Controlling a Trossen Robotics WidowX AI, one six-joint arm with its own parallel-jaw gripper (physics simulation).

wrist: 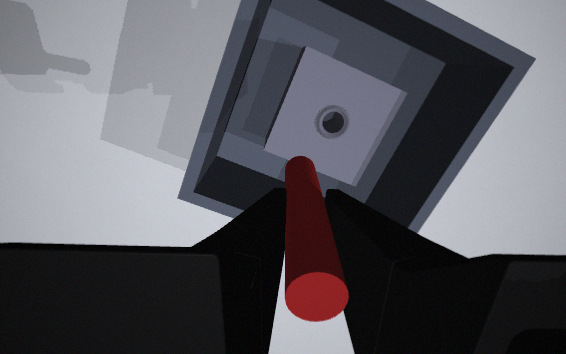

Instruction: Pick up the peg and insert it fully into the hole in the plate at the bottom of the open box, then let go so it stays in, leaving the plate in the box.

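Places are measured from the arm's base along level axes (x ahead, y left, z up), in centimetres.
Pixels of known places: gripper, fingertip midpoint: (305,201).
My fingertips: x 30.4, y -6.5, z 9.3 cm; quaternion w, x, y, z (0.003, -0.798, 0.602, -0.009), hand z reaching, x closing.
Behind a point stands the place of what it marks.
My gripper (305,201) {x 30.4, y -6.5, z 9.3 cm} is shut on the red peg (307,220) {x 30.8, y -6.3, z 11.4 cm}, a round rod whose near end faces the camera and whose far end points away toward the box. The open box (473,37) {x 39.3, y -15.7, z -2.4 cm} is blue-grey and stands turned at an angle in the upper middle of the wrist view. The pale square plate (300,105) {x 31.4, y -6.9, z -6.4 cm} lies on the box's bottom. Its round hole (333,122) shows a little right of the plate's middle, dark inside with a grey rim. The peg's far end appears below and left of the hole, apart from it, over the plate's lower edge in the view.
The box's walls (200,145) {x 27.1, y -0.5, z -2.4 cm} rise around the plate. The box's lower edge is partly hidden behind the fingers. A pale surface (125,200) {x 14.6, y 8.2, z -12.2 cm} surrounds the box, with grey shadows on it at the upper left.
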